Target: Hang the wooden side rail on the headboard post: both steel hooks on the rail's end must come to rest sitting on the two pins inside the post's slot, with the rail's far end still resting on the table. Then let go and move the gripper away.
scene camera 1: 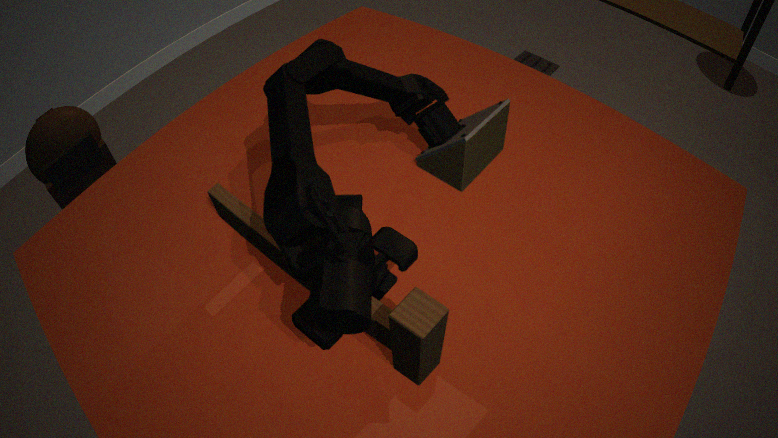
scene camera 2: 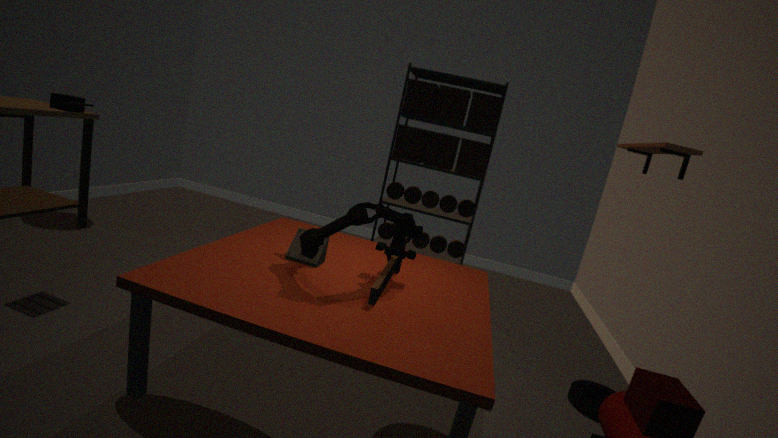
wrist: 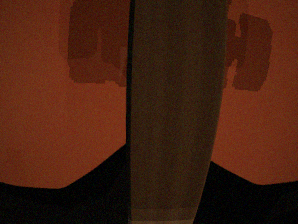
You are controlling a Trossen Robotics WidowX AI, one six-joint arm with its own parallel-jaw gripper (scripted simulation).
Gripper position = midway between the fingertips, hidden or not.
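My gripper (scene camera 1: 362, 314) is visible, and the wrist view also shows the gripper (wrist: 154, 147). A wooden side rail (scene camera 1: 249, 224) is visible too, with the wrist view again showing the rail (wrist: 175, 64). I also see a headboard post (scene camera 1: 417, 325).
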